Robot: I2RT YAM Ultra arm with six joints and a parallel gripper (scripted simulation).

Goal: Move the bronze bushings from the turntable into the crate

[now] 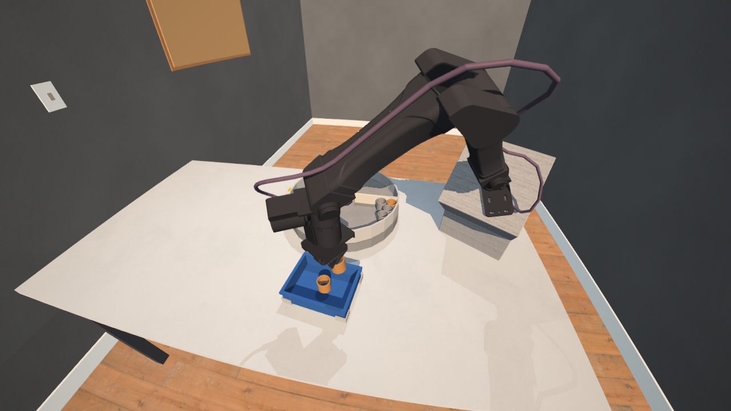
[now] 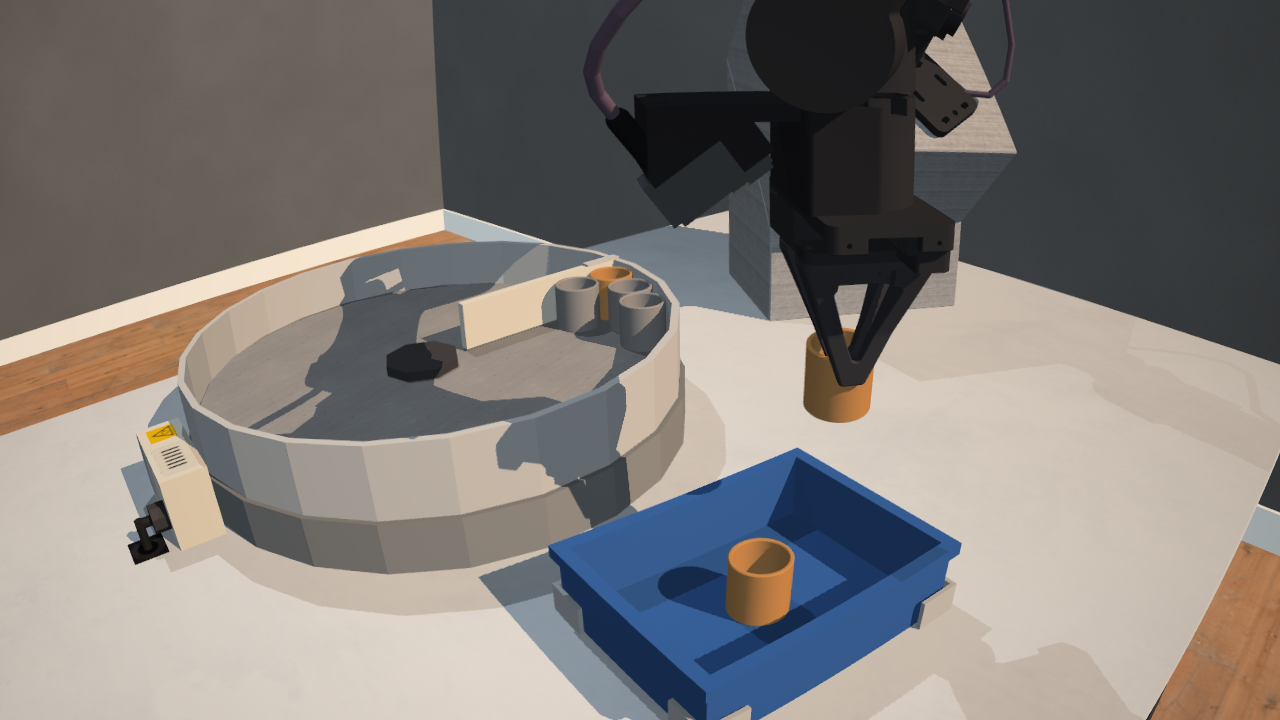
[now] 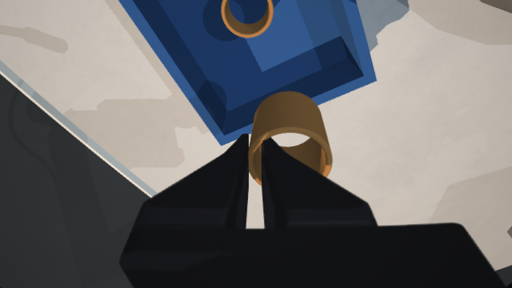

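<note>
The blue crate lies 130 mm below my hand, 40 mm ahead of it and 10 mm to the right of it. From my hand the other things lie so: round turntable 360 mm to the right, 110 mm ahead, 100 mm below.
</note>
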